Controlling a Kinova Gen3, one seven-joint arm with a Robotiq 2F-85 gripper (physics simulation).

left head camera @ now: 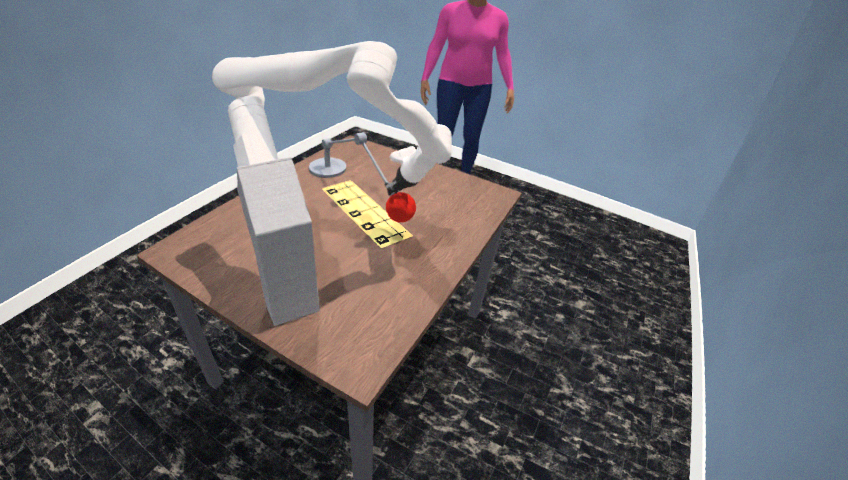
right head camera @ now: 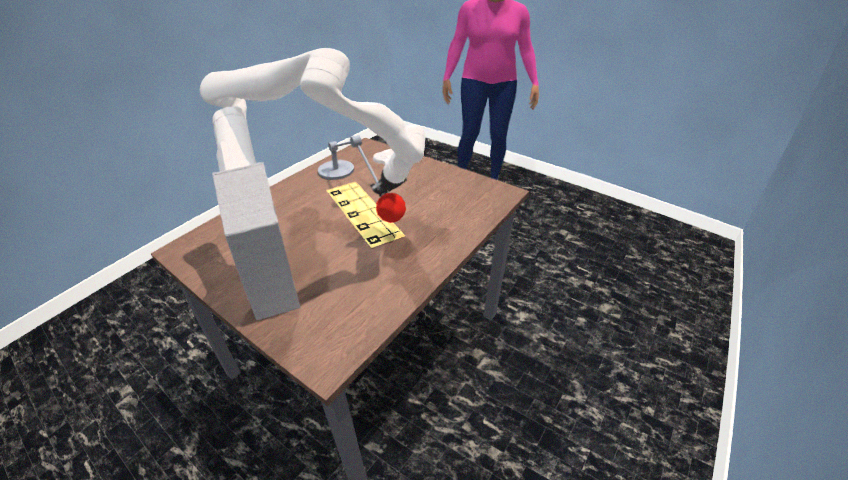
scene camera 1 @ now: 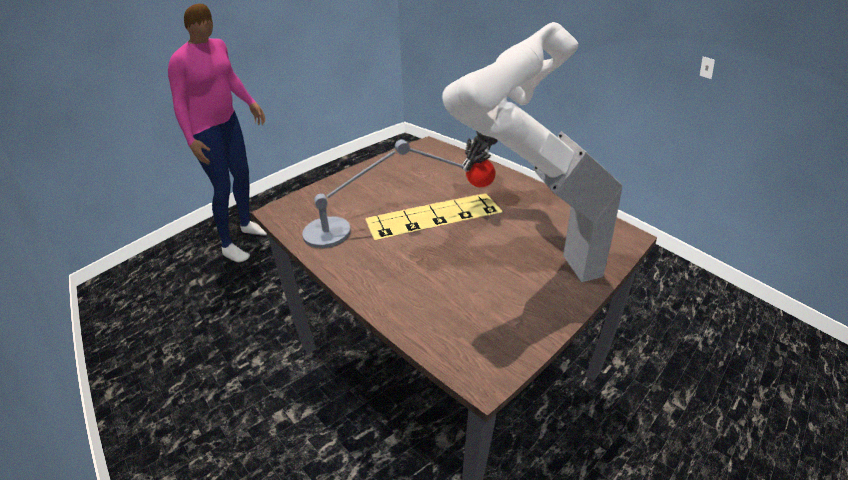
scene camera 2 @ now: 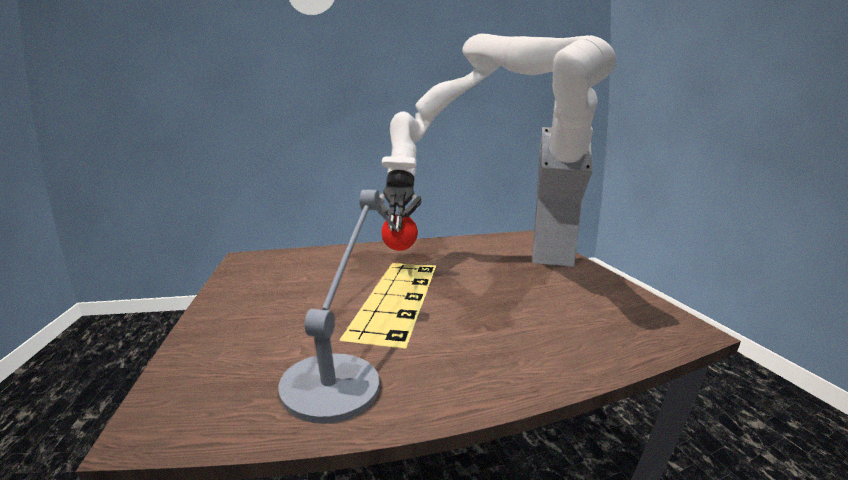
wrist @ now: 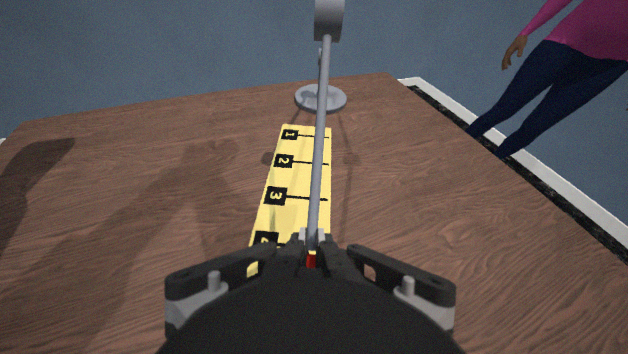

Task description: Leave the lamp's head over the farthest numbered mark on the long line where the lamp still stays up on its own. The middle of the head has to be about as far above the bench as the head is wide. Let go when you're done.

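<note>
The lamp's red ball head hangs above mark 5 at the far end of the yellow strip, roughly one head width above the bench. A sliver of the head shows between the fingers in the wrist view. My gripper is shut on the lamp's thin upper rod, close to the head. The grey lamp base stands flat on the bench beyond mark 1.
The lamp's elbow joint stands high between base and head. The robot's grey pedestal stands on the wooden bench. A person in a pink top stands beyond the bench edge on the lamp's side.
</note>
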